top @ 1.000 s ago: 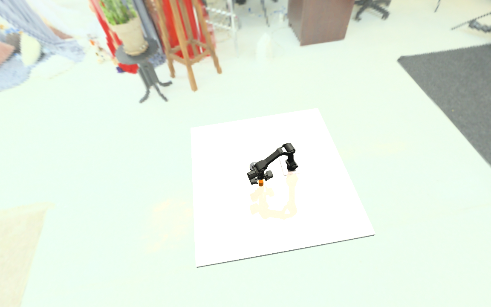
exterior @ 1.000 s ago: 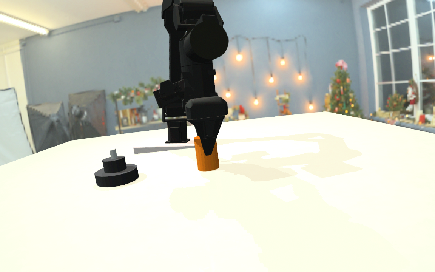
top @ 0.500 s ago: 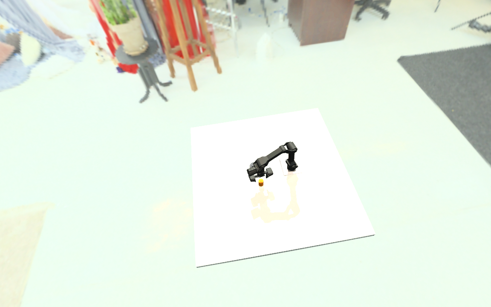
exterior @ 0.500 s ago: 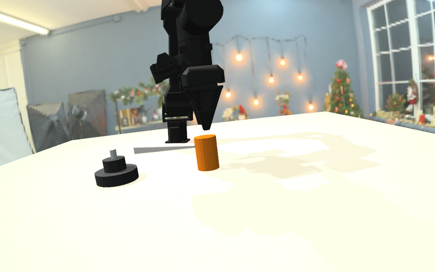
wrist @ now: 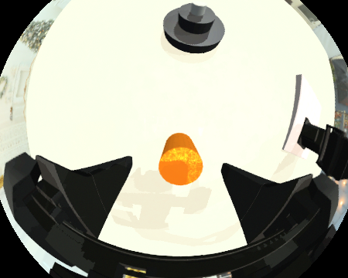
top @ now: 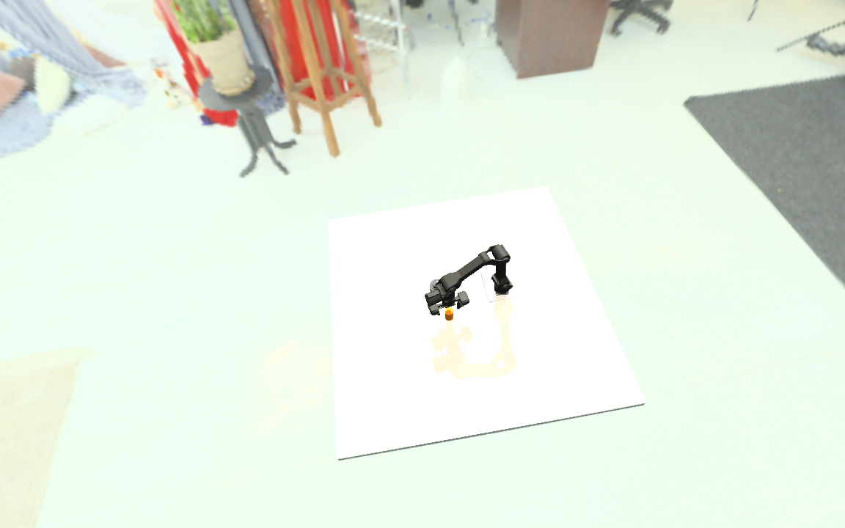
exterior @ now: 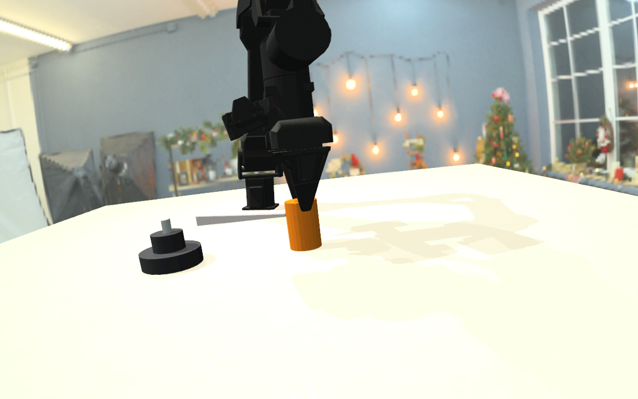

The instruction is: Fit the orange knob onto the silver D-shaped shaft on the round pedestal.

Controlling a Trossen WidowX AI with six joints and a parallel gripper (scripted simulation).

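The orange knob is 10 mm below my gripper tip. The rest, counted from my gripper tip: pedestal (170 mm to the right, 30 mm ahead, 20 mm below).
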